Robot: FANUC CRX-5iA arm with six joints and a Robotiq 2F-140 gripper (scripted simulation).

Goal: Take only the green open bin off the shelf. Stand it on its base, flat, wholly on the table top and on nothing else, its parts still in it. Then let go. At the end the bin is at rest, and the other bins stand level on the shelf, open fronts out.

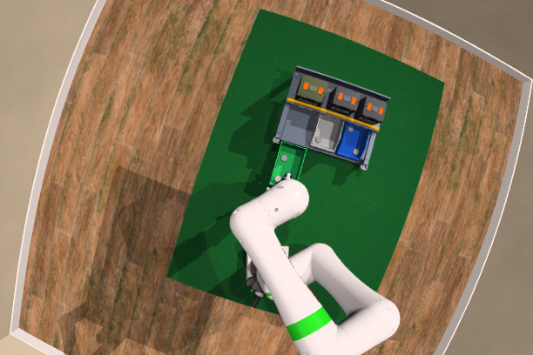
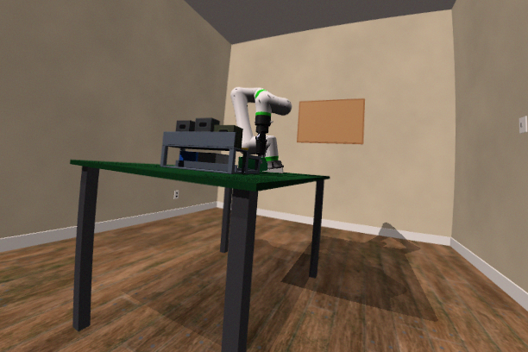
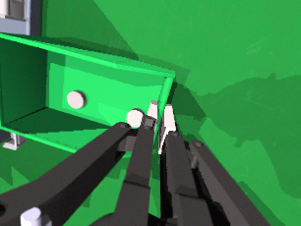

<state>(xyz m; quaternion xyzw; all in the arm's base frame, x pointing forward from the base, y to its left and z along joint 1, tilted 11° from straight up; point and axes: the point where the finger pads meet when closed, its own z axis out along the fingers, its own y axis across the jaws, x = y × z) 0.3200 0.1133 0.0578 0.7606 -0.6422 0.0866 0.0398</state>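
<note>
My hand is 8 cm short of the green open bin, 1 cm to the right of it and 2 cm above it. Also, from my hand: grey bin (29 cm ahead, 7 cm to the right, 3 cm below); then blue bin (30 cm ahead, 18 cm to the right, 3 cm below).
</note>
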